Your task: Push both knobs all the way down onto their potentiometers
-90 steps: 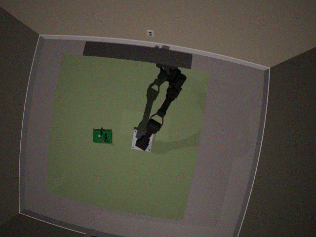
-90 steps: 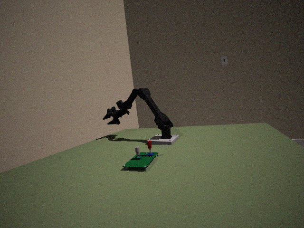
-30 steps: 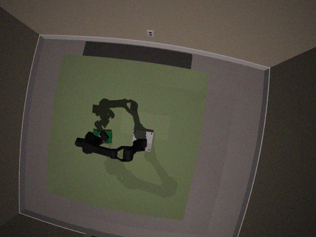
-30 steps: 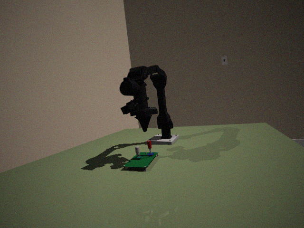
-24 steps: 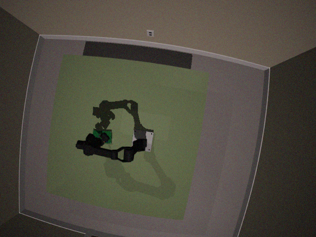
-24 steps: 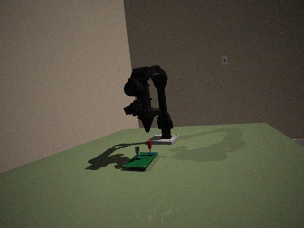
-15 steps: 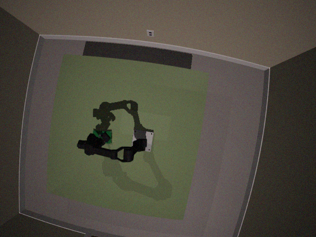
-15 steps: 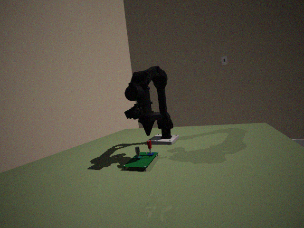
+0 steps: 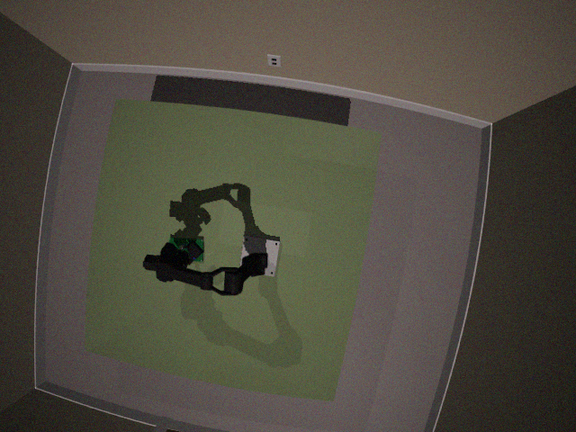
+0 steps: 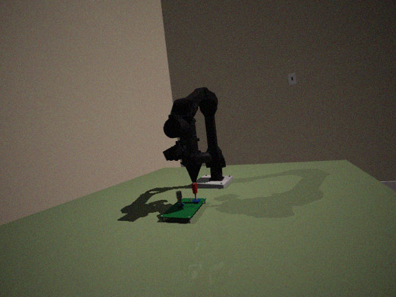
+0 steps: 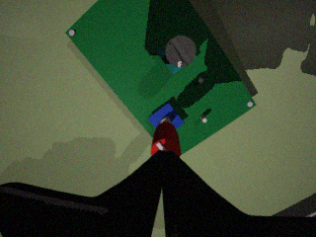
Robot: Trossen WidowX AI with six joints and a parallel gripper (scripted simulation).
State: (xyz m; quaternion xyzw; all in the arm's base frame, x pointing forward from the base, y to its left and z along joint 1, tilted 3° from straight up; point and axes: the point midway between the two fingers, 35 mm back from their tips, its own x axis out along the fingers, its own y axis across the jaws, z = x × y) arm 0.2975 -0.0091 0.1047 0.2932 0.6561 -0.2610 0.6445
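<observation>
Right now the red knob is 2 cm below my gripper tip. Also, from my gripper tip: grey knob 4 cm to the right, 4 cm ahead, 3 cm below.
</observation>
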